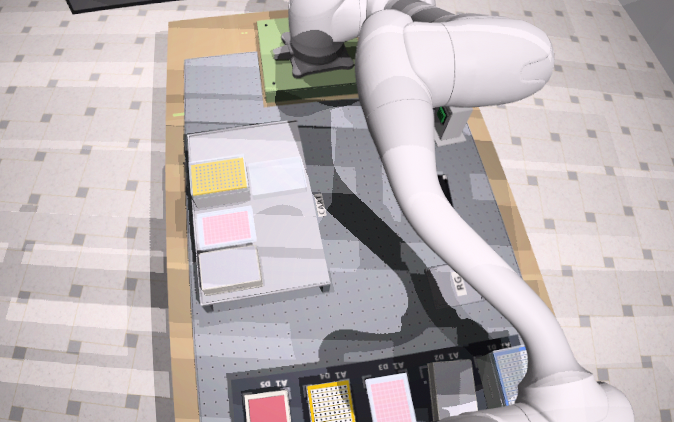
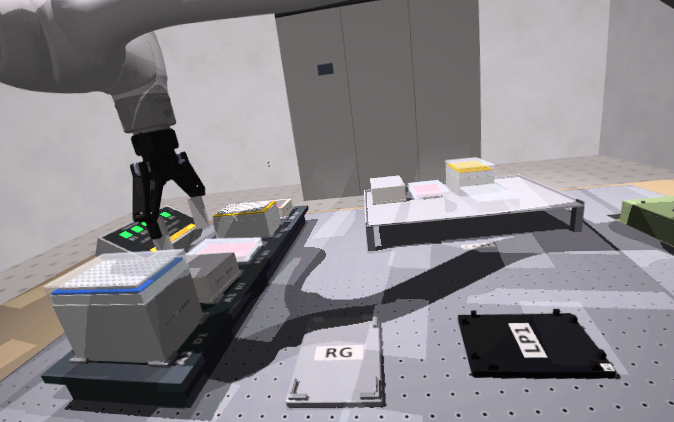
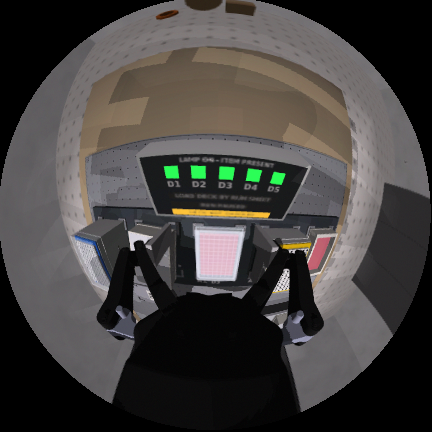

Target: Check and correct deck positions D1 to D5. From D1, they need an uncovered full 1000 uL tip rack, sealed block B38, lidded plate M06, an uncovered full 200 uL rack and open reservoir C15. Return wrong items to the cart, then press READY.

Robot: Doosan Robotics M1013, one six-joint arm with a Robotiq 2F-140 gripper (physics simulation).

my gripper: image 2; image 3; not seen in image 1 (out of frame)
same spot on my gripper: [image 2: 147, 193] = [image 3: 132, 288]
